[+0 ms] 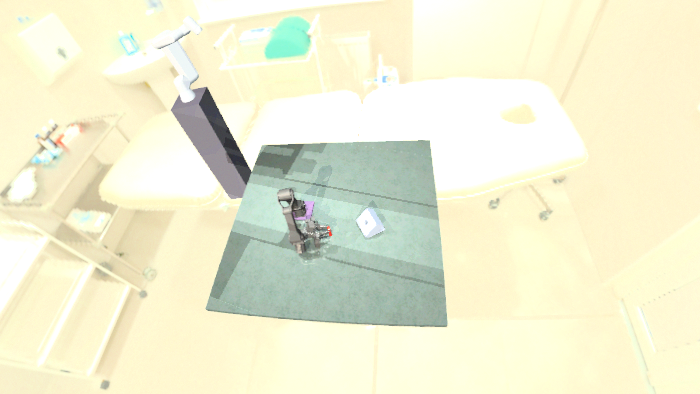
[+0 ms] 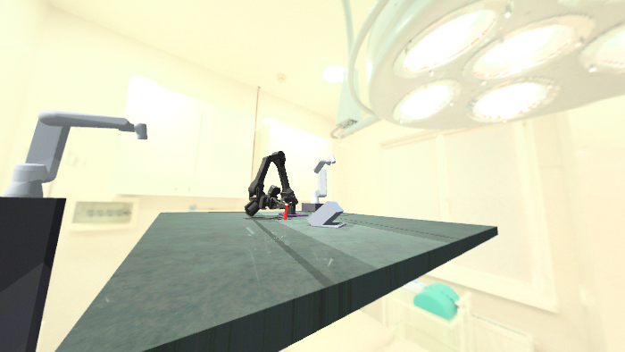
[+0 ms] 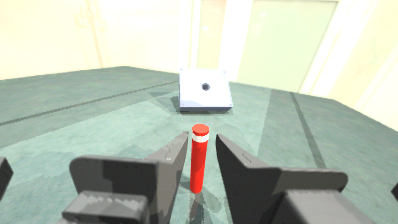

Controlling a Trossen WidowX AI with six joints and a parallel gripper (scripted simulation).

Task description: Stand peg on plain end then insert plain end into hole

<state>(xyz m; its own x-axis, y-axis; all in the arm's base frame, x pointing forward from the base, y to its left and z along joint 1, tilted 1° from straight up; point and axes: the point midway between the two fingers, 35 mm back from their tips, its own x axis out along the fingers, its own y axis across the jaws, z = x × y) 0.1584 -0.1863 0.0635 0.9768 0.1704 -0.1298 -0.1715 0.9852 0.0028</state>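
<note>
Right now the red peg is 1 cm behind my gripper tip and 1 cm below it. Also, from my gripper tip: sloped panel 23 cm ahead, 3 cm to the left, 3 cm below.
</note>
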